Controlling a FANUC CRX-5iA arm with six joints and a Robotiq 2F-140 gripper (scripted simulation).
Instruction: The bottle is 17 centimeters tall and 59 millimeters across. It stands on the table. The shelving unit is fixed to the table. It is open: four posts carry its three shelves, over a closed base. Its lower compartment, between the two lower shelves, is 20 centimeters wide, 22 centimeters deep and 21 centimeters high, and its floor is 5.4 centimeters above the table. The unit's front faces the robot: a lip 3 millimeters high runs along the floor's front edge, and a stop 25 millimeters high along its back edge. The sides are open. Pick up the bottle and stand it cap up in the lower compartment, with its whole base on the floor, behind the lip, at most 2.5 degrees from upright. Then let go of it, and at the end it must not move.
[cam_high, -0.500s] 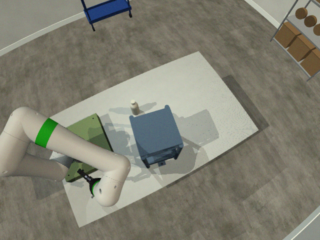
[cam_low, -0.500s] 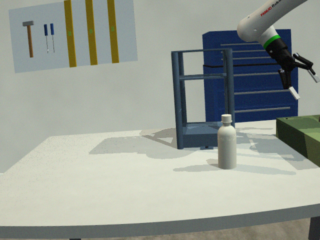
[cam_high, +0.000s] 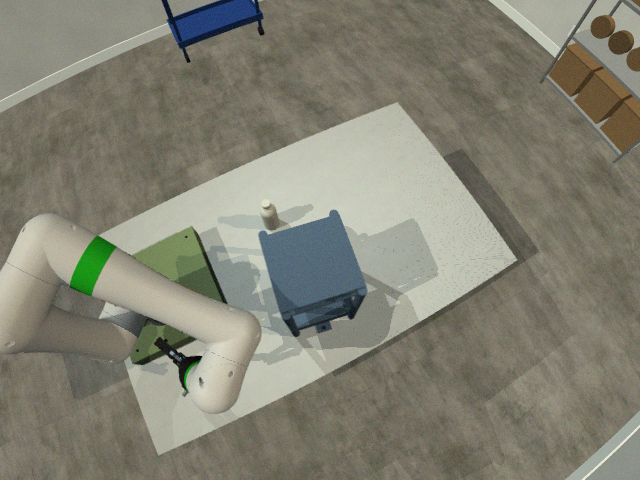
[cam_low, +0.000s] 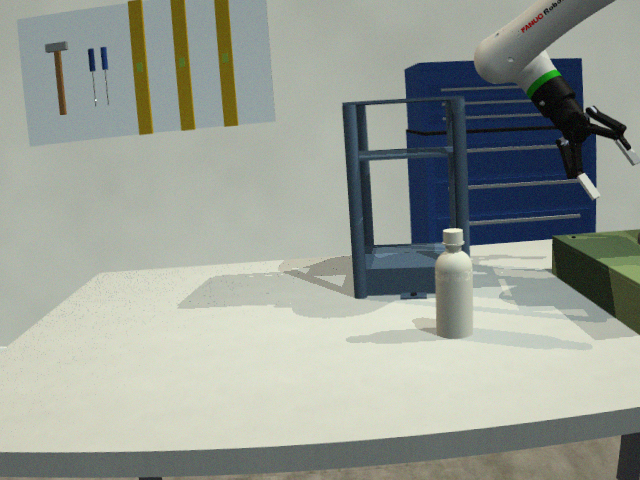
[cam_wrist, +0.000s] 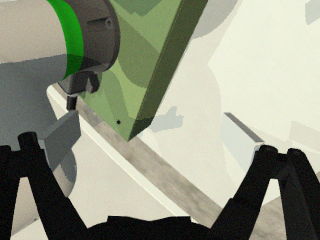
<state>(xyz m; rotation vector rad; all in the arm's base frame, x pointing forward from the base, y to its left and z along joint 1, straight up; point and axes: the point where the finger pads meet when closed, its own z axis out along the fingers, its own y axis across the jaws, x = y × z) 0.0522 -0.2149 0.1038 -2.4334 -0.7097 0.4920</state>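
The bottle is 41 cm to the left of my hand, 41 cm ahead of it and 8 cm below it. Round my hand: shelving unit 47 cm ahead, 9 cm to the left.
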